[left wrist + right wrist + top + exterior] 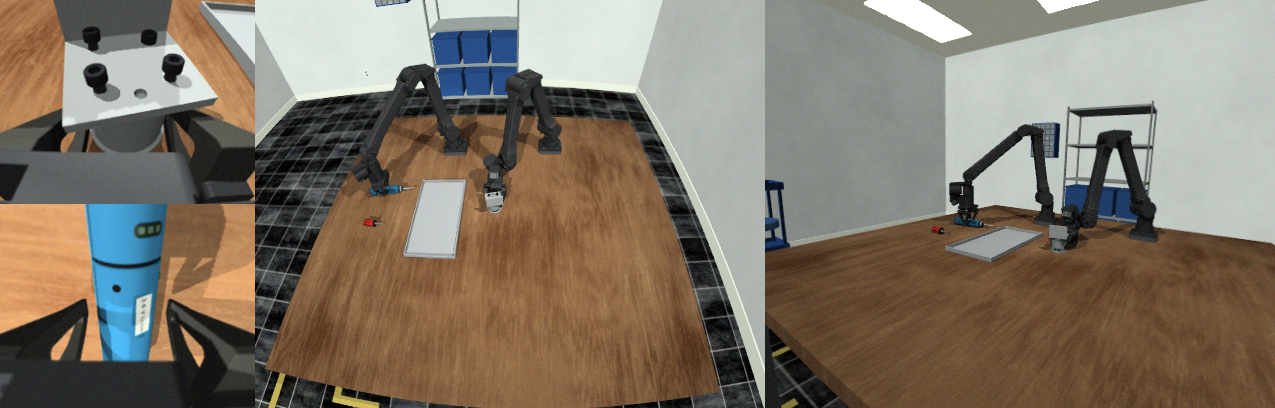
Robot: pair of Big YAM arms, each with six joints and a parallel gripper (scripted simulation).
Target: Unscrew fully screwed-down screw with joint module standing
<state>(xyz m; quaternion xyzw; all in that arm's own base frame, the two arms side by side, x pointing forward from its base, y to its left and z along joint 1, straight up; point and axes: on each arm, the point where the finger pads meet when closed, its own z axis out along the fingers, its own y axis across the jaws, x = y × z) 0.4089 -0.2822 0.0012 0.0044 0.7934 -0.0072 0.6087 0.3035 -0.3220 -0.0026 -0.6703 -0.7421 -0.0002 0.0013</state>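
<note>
Now: the grey bracket 5 cm above my left hand. From my left hand the other things lie so: screw 2 cm behind, 1 cm to the left, 5 cm above; flat grey tray 5 cm ahead, 26 cm to the right, 2 cm below; small red-handled tool 9 cm ahead, 56 cm to the right, 1 cm below.
</note>
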